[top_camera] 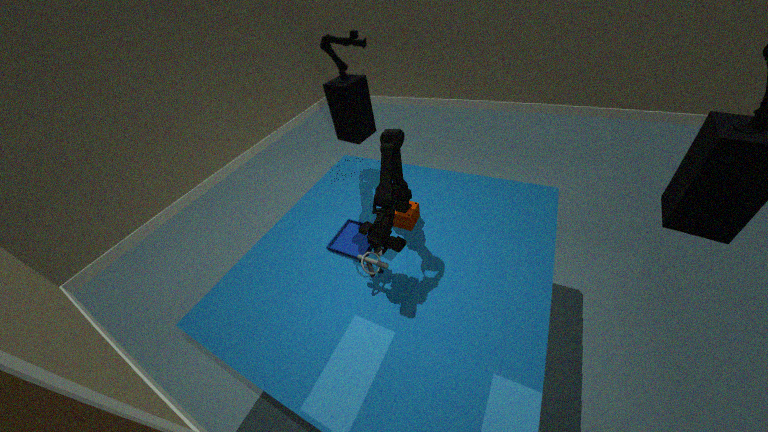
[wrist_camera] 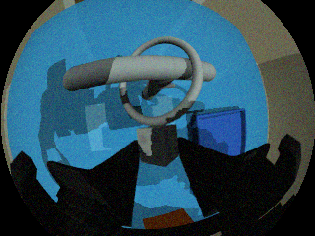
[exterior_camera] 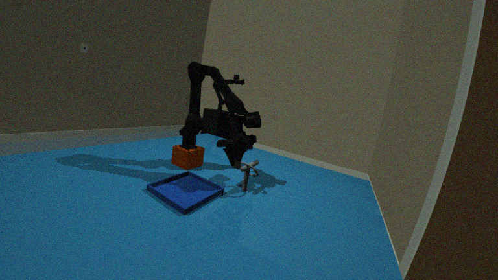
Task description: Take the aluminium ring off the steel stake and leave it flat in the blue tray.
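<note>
Right now my gripper tip is 50 mm short of the aluminium ring, 10 mm to the right of it and 10 mm below it. Also, from my gripper tip: blue tray (190 mm to the right, 70 mm below, 50 mm behind).
</note>
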